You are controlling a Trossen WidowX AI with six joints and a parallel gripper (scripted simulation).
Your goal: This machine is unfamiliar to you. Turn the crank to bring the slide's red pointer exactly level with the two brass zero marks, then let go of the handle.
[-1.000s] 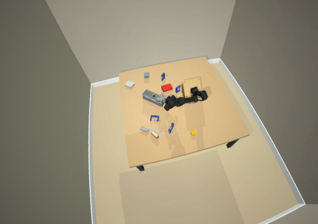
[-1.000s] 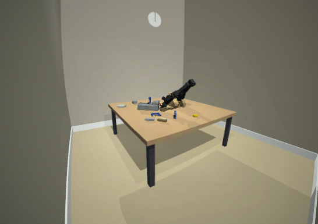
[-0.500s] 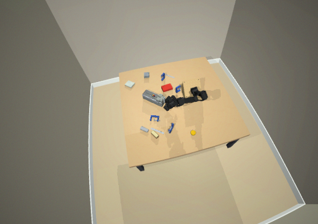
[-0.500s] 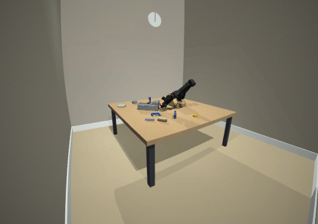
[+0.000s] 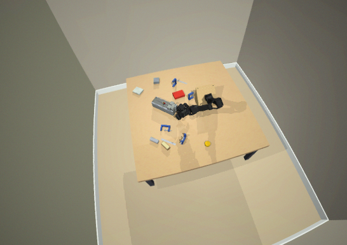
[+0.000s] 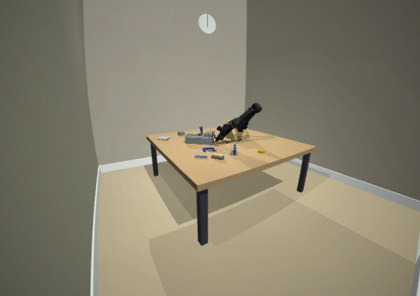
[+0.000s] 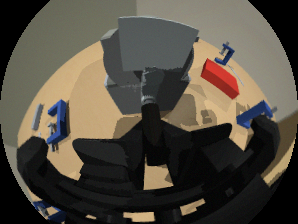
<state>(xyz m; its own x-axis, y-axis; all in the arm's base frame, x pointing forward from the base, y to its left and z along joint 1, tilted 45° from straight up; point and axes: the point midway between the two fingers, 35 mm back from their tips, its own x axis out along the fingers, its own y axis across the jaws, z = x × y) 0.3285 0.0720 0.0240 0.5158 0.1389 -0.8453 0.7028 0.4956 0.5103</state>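
Right now my gripper tip is 30 mm below the dark crank handle, 10 mm to the right of it and 10 mm past it. The rest, counted from my gripper tip: red pointer (110 mm ahead, 100 mm to the right, 50 mm above); tan block (330 mm to the left, 200 mm ahead, 10 mm below); yellow disc (410 mm to the left, 190 mm behind, 20 mm below).
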